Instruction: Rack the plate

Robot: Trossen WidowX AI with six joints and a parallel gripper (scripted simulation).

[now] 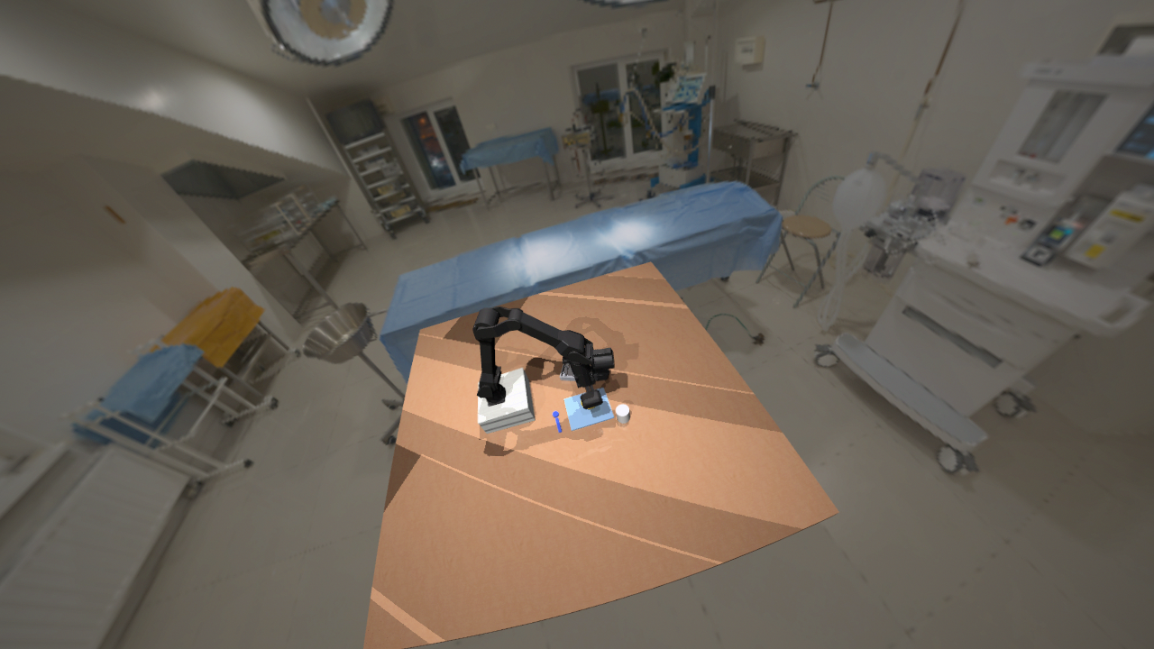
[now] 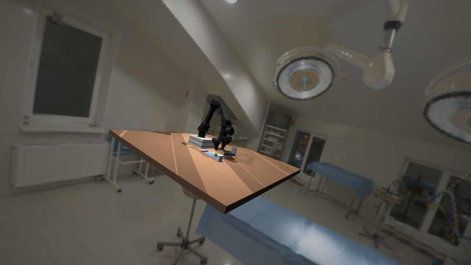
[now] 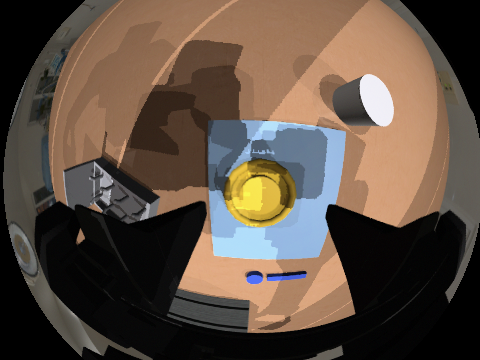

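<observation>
The yellow plate is 4 cm below my gripper tip. Also, from my gripper tip: white cup (9 cm ahead, 8 cm to the right, 3 cm below); grey dish rack (18 cm to the left, 4 cm behind, 3 cm below); blue utensil (13 cm behind, 5 cm below, 3 cm to the right).
</observation>
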